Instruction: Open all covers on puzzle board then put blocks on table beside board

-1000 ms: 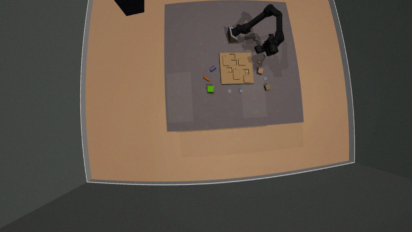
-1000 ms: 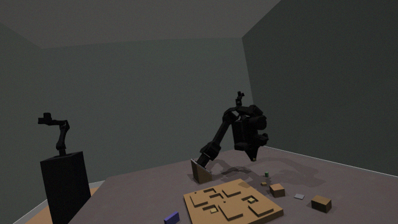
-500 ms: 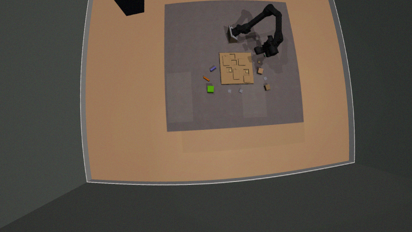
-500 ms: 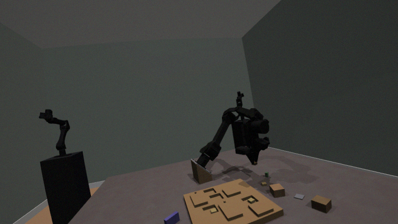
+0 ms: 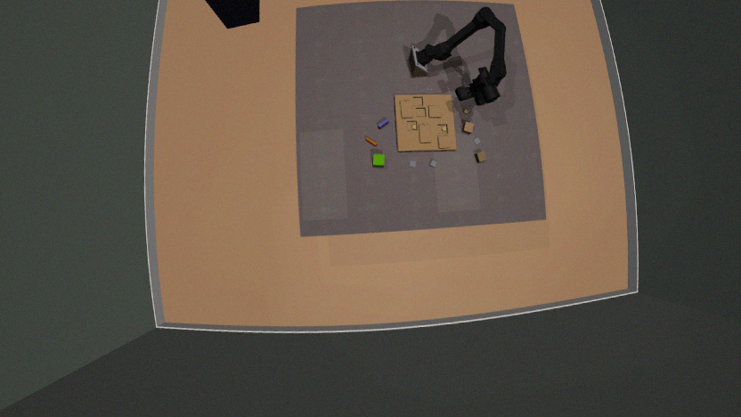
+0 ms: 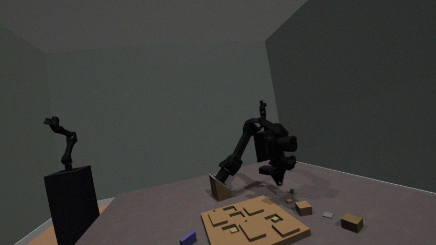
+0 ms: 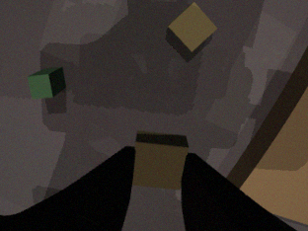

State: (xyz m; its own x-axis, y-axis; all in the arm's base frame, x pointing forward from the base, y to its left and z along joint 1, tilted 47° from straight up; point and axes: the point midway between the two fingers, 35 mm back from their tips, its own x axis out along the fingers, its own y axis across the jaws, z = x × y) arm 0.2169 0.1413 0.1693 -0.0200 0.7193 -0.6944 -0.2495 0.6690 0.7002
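Right now the tiny green piece is 10 mm behind my gripper tip, 70 mm to the left of it and 60 mm below it. Round my gripper tip: orange stick (170 mm ahead, 510 mm to the right, 60 mm below); then green cube (270 mm ahead, 480 mm to the right, 40 mm below); then purple piece (90 mm ahead, 440 mm to the right, 50 mm below).
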